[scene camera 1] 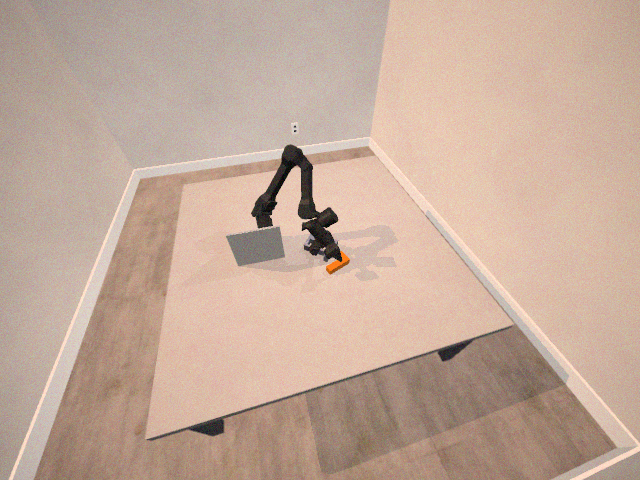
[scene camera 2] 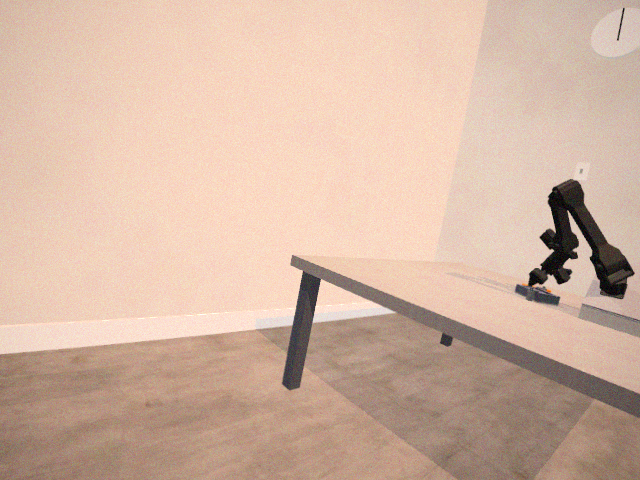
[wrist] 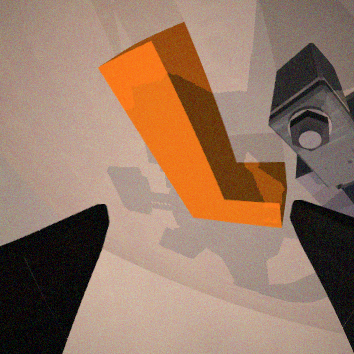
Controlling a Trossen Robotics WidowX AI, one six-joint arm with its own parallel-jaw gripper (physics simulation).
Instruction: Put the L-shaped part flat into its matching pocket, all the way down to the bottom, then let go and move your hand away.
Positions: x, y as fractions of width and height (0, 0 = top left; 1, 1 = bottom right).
Scene:
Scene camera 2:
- my gripper: 0.83, 0.59
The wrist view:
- my gripper: 0.57, 0.60
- orange L-shaped part: 0.45, 0.23, on the table

